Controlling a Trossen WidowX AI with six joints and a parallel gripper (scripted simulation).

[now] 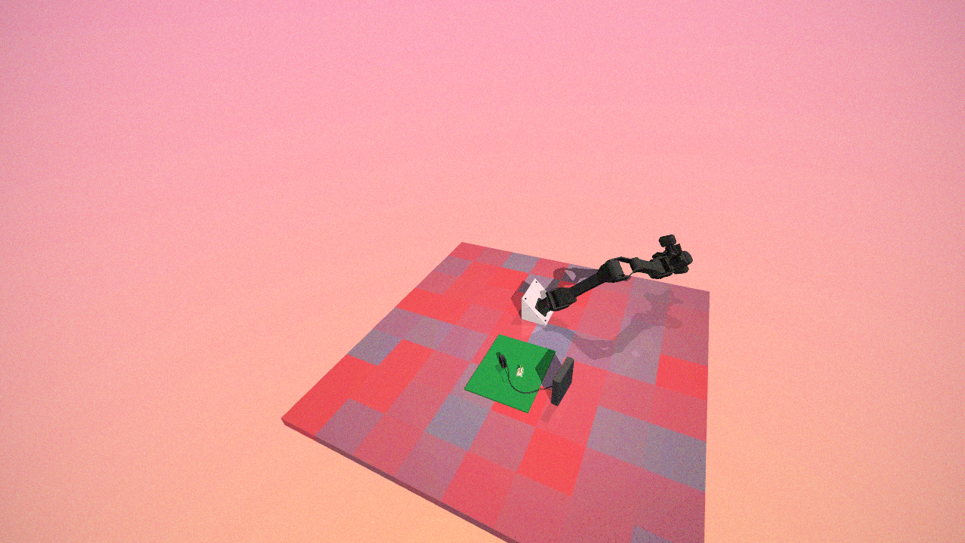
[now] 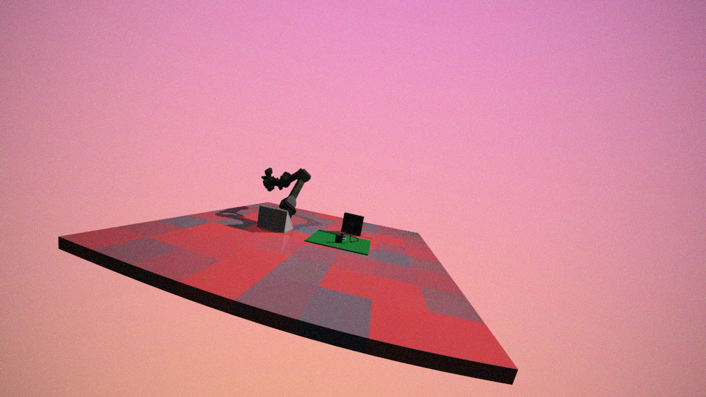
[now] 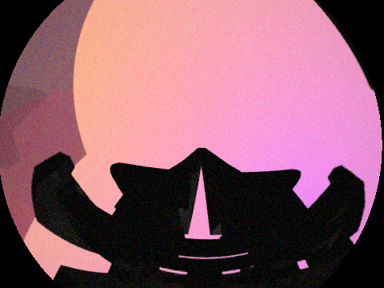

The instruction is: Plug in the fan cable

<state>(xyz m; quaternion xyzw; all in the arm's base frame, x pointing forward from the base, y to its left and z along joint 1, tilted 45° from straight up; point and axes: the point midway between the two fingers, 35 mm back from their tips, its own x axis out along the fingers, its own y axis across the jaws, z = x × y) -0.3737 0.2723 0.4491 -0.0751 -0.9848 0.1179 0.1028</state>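
The dark fan cable plug is 72 cm ahead of my gripper tip, 59 cm to the right of it and 20 cm below it. Also, from my gripper tip: pale four-pin fan header (73 cm ahead, 52 cm to the right, 22 cm below); then green board (72 cm ahead, 55 cm to the right, 23 cm below); then black fan (77 cm ahead, 37 cm to the right, 16 cm below).
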